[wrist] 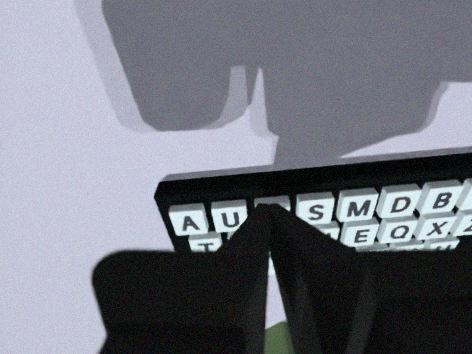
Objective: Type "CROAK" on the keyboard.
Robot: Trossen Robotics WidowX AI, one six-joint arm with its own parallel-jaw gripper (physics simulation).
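Places are measured from the arm's base along level axes (x back, y right, z up), in millimetres.
Pixels of known places: gripper, fingertip midpoint: (267, 213).
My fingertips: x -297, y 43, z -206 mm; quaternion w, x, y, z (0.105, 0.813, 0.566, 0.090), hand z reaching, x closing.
Note:
For each thing: its top centre in the pictures, then the offset to it from my fingertips. Level surfaces: height alone.
- black keyboard, middle of its top: (370, 235) dx +40, dy +45, dz -4 mm
- U key, middle of its top: (230, 220) dx +2, dy -18, dz -4 mm
- S key, middle of its top: (315, 212) dx +12, dy +21, dz -4 mm
- M key, middle of its top: (358, 208) dx +17, dy +41, dz -4 mm
- pale table top, its level: dz -20 mm
A black keyboard (310, 172) with white keys runs from the middle to the right edge of the wrist view, slightly slanted. Its back row shows the A key (188, 221) at the left end, then the U key (229, 219), a key hidden behind my fingertips, the S key (315, 212), the M key (358, 208), D and B. My gripper (267, 213) is shut with nothing between the fingers. Its tips are over the key between U and S; whether they touch it I cannot tell. The C, R, O and K letters cannot be made out; my fingers cover much of the lower rows.
A pale table top (55, 175) surrounds the keyboard. A large grey shadow of the arm lies on it behind the keyboard. A green patch (278, 340) shows between my fingers at the bottom edge.

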